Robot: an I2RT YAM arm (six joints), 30 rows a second.
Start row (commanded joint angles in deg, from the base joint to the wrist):
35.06 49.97 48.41 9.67 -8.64 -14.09
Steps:
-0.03 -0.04 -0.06 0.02 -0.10 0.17
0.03 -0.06 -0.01 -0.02 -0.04 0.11
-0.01 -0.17 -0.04 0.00 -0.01 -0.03
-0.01 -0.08 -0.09 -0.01 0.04 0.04
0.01 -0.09 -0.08 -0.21 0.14 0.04
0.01 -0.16 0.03 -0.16 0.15 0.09
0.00 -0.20 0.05 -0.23 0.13 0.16
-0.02 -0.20 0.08 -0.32 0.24 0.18
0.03 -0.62 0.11 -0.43 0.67 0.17
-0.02 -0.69 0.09 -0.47 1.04 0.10
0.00 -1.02 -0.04 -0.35 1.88 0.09
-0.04 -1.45 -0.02 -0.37 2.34 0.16
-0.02 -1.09 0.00 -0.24 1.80 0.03
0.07 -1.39 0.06 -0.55 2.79 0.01
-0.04 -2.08 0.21 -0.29 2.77 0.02
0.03 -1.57 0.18 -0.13 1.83 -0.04
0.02 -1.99 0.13 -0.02 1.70 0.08
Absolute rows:
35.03 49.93 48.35 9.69 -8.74 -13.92
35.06 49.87 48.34 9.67 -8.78 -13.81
35.05 49.70 48.30 9.67 -8.79 -13.84
35.04 49.62 48.21 9.66 -8.75 -13.80
35.05 49.53 48.13 9.45 -8.61 -13.76
35.06 49.37 48.16 9.29 -8.46 -13.67
35.06 49.17 48.21 9.06 -8.33 -13.51
35.04 48.97 48.29 8.74 -8.09 -13.33
35.07 48.35 48.40 8.31 -7.42 -13.16
35.05 47.66 48.49 7.84 -6.38 -13.06
35.05 46.64 48.45 7.49 -4.50 -12.97
35.01 45.19 48.43 7.12 -2.16 -12.81
34.99 44.10 48.43 6.88 -0.36 -12.78
35.06 42.71 48.49 6.33 2.43 -12.77
35.02 40.63 48.70 6.04 5.20 -12.75
35.05 39.06 48.88 5.91 7.03 -12.79
35.07 37.07 49.01 5.89 8.73 -12.71

